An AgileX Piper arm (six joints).
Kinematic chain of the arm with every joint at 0, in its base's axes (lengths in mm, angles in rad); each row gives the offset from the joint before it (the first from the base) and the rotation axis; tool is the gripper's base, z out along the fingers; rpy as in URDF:
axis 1: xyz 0 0 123 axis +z
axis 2: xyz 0 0 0 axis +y
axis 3: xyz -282.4 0 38.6 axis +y
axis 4: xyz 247.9 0 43.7 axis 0.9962 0 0.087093
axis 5: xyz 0 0 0 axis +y
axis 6: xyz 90.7 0 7.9 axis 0.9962 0 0.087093
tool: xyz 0 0 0 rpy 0 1.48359 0
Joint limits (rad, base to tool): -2.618..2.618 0..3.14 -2.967..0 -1.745..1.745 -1.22..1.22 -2.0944..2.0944
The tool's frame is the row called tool.
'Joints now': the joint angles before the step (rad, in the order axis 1, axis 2, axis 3, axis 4, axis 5, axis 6). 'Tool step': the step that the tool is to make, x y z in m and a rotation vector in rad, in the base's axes. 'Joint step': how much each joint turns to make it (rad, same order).
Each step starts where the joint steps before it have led.
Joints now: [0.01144, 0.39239, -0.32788, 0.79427, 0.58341, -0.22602]
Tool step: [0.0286, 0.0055, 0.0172, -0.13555, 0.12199, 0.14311]
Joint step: [0.00793, 0.22256, -0.14457, -0.05182, 0.12573, -0.10518]
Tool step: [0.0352, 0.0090, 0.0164, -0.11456, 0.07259, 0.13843]
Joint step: [0.06405, 0.21012, -0.15665, -0.07955, 0.06112, -0.04981]
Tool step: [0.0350, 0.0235, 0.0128, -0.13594, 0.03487, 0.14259]
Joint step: [0.15337, 0.18977, -0.16568, -0.16624, 0.01255, 0.05593]
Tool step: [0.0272, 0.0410, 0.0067, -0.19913, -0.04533, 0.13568]
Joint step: [0.22383, 0.16608, -0.15348, -0.30456, -0.02661, 0.16116]
